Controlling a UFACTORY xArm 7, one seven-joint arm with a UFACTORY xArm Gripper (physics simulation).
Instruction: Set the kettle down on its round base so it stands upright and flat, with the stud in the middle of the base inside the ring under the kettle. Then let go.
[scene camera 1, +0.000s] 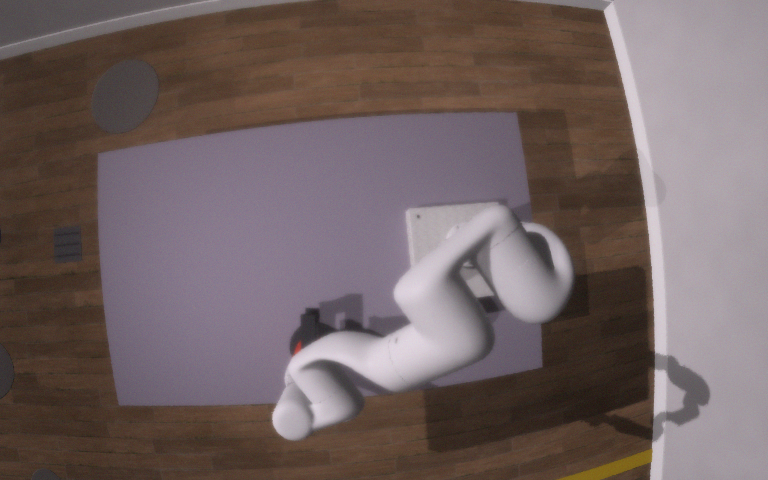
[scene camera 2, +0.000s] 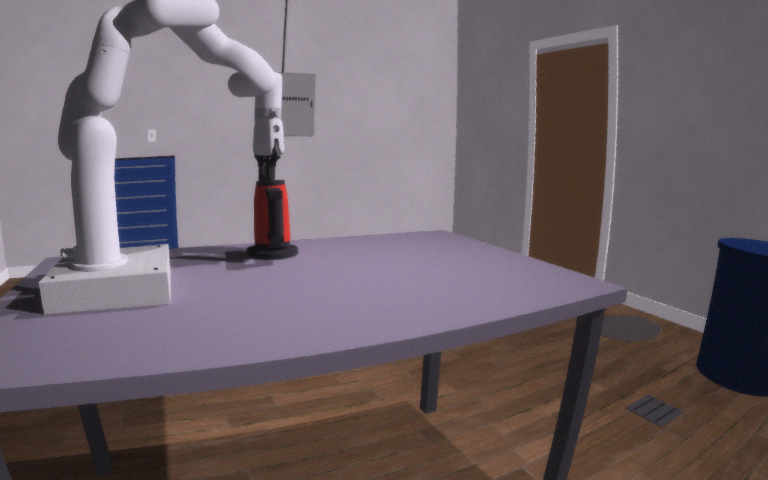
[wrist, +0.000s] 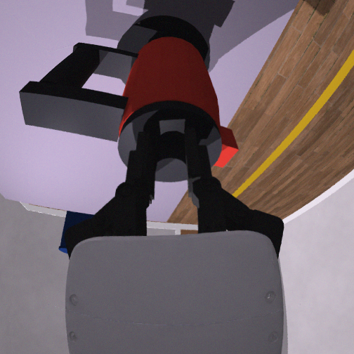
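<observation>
The red kettle (scene camera 1: 297, 346) (scene camera 2: 262, 212) (wrist: 170, 75) has a black handle, a black top rim and a red spout. It looks upright over the middle of its round black base (scene camera 1: 293, 337) (scene camera 2: 291, 250) (wrist: 196, 36), which lies on the table. In scene camera 2 no clear gap shows between them, but whether the kettle sits fully flat cannot be told. The stud and the ring under the kettle are hidden. My gripper (scene camera 2: 266, 174) (wrist: 168, 143) points down and is shut on the top of the kettle. In scene camera 1 the arm hides the fingers and most of the kettle.
The purple table (scene camera 1: 237, 226) (scene camera 2: 385, 294) bears the arm's white mounting block (scene camera 1: 425, 232) (scene camera 2: 113, 291). The base lies near one long table edge. The white arm (scene camera 1: 396, 362) (scene camera 2: 93, 186) arches from the block to the kettle. A blue barrel (scene camera 2: 739, 316) stands on the floor.
</observation>
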